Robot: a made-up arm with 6 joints.
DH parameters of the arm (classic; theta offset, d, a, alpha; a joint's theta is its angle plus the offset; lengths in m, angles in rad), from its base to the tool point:
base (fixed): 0 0.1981 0 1.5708
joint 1: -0.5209 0 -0.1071 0
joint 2: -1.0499 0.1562 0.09 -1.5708
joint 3: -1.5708 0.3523 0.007 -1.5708
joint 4: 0 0.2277 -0.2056 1.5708
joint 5: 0 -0.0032 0.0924 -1.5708
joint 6: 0.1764 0 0.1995 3.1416
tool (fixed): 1.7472 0.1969 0 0
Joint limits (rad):
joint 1: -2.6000..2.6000
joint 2: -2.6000..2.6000
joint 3: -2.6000..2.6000
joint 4: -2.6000..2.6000
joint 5: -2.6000..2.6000
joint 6: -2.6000..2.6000
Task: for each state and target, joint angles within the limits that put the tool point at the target. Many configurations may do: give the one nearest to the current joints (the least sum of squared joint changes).
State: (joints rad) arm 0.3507 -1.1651 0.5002 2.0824 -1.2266 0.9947
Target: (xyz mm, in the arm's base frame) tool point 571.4 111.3 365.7
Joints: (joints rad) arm 0.8777 -0.5487 0.5636 1.3843 -1.5039 1.2122
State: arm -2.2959 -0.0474 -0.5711 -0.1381 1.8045 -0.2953
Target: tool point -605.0 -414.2 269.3
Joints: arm -2.2015 0.0282 -0.6346 -0.0965 1.8496 -0.3571
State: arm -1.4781 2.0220 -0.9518 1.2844 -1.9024 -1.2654
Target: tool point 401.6 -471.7 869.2
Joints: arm -1.2858 2.1273 -0.8610 1.9746 -1.7737 -1.4379
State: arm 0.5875 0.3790 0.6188 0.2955 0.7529 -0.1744
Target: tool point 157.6 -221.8 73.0
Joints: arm 0.1818 -0.0200 0.0874 0.3434 0.2509 0.2900
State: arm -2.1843 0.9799 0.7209 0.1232 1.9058 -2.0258
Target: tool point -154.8 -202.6 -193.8
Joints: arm -2.0295 0.5242 0.3479 0.9802 1.4996 -2.6000
